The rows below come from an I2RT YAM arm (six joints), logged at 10 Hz.
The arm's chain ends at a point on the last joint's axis. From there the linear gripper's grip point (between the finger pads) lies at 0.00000 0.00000 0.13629 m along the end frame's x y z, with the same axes.
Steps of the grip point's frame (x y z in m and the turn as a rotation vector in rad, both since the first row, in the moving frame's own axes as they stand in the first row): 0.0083, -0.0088, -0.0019, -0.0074, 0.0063, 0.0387; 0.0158, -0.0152, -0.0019, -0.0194, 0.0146, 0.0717; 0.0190, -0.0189, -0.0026, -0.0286, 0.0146, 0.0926; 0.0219, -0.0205, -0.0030, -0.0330, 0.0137, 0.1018; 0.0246, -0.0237, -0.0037, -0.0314, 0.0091, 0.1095; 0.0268, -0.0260, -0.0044, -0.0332, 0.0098, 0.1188; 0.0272, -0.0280, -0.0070, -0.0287, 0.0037, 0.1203; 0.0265, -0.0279, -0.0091, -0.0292, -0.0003, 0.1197
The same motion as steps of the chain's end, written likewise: 0.0075, -0.0098, -0.0019, -0.0074, 0.0063, 0.0387; 0.0139, -0.0179, -0.0019, -0.0194, 0.0146, 0.0717; 0.0172, -0.0229, -0.0025, -0.0286, 0.0146, 0.0926; 0.0203, -0.0251, -0.0029, -0.0330, 0.0137, 0.1018; 0.0236, -0.0280, -0.0036, -0.0314, 0.0091, 0.1095; 0.0257, -0.0306, -0.0043, -0.0332, 0.0098, 0.1188; 0.0269, -0.0319, -0.0069, -0.0287, 0.0037, 0.1203; 0.0268, -0.0319, -0.0090, -0.0292, -0.0003, 0.1197
